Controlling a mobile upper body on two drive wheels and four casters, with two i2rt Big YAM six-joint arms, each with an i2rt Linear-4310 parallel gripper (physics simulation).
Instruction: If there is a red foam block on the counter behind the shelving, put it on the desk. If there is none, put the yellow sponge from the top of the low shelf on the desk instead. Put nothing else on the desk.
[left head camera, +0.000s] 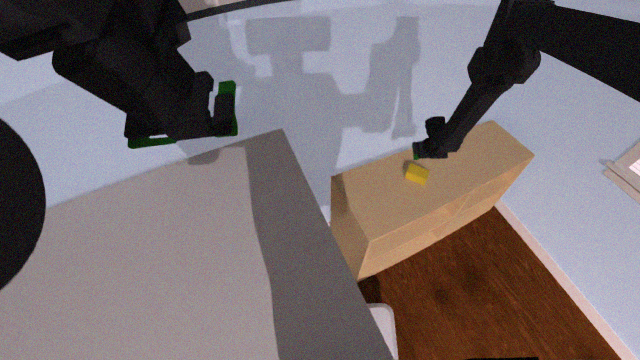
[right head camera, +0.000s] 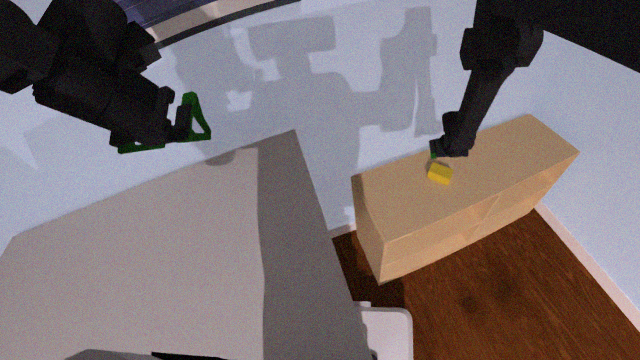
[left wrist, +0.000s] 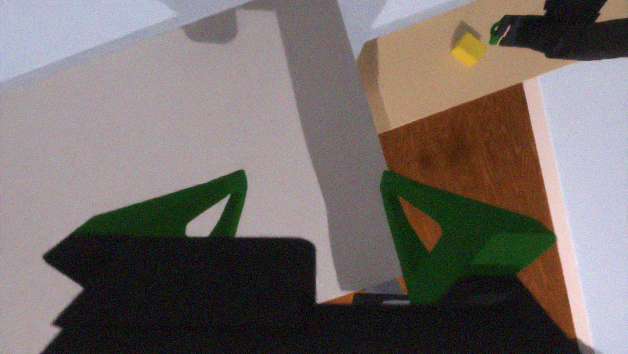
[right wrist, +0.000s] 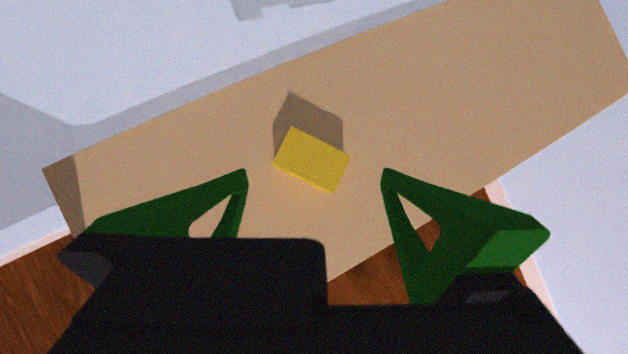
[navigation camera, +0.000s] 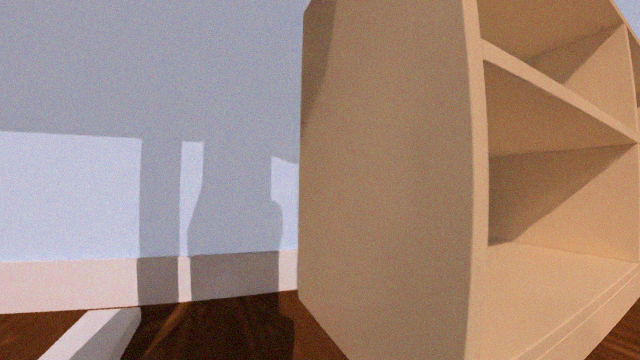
Labels:
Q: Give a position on a yellow sponge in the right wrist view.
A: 300, 154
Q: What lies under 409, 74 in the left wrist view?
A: A low tan shelf.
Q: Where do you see my left gripper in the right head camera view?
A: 186, 139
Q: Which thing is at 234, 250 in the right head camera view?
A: A desk.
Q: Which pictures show my left gripper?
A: The left head camera view, the right head camera view and the left wrist view only.

